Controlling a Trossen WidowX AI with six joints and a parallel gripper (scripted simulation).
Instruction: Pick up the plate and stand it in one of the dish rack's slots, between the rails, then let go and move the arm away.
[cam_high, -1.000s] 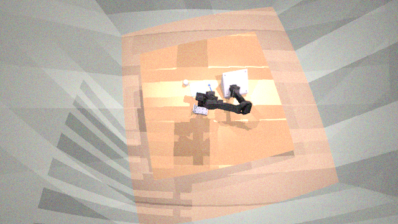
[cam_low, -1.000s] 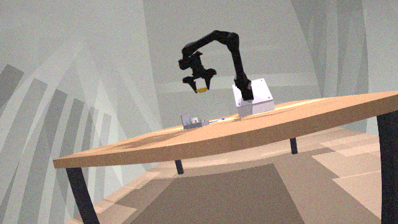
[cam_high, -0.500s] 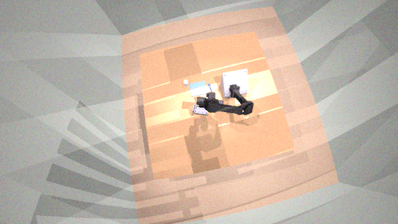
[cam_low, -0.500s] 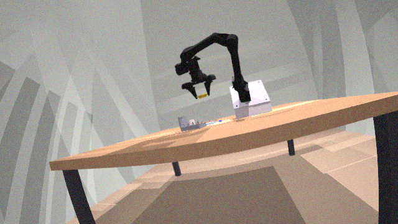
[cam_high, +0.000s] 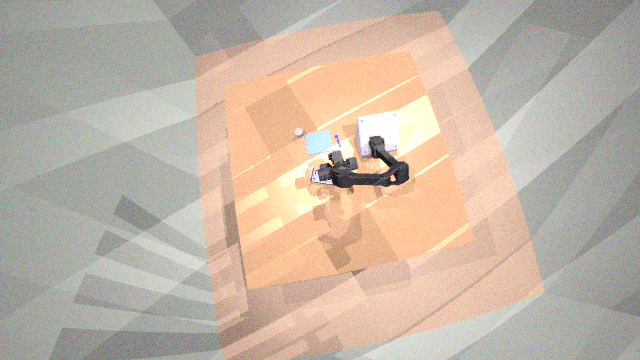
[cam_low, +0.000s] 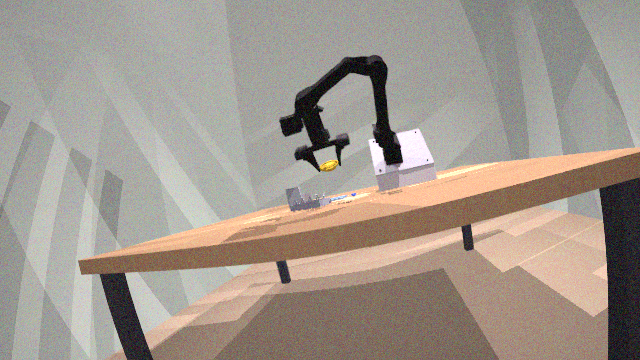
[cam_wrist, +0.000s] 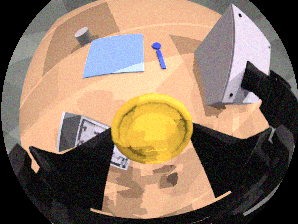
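The grey dish rack lies 9 cm below my gripper tip, 9 cm ahead of it and 3 cm to the left of it. From my gripper tip the other things lie so: yellow plate 1 cm above; light blue mat 18 cm to the right, 11 cm below, 8 cm ahead; blue utensil 18 cm to the right, 11 cm below, 3 cm behind.
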